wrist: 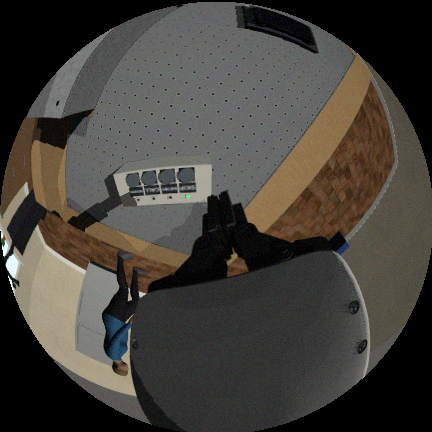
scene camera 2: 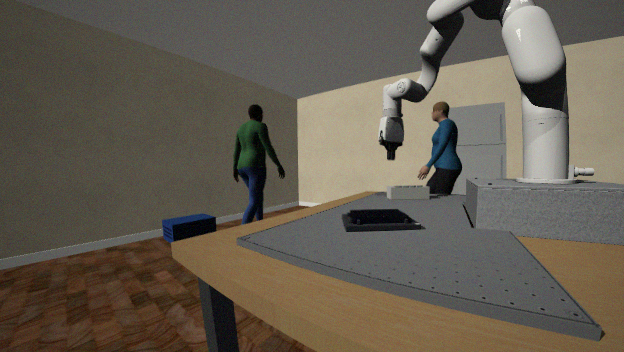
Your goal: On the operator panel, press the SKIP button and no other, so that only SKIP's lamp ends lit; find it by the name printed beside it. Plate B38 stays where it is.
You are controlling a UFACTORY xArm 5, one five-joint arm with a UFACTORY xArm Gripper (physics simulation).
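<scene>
The pale operator panel stands on the grey perforated board. In the wrist view it has a row of four round dark buttons with blurred labels beside them. The rightmost button has a label that looks like SKIP, upside down. Its lamp is lit green; the other three lamps look dark. My gripper is shut and empty. It hangs above the panel's height, apart from it, toward the green-lamp end. No B38 marking is readable.
A black tray-like plate lies on the board. The grey base block stands at the right. A person in green and a person in blue are beyond the table. A blue box is on the floor.
</scene>
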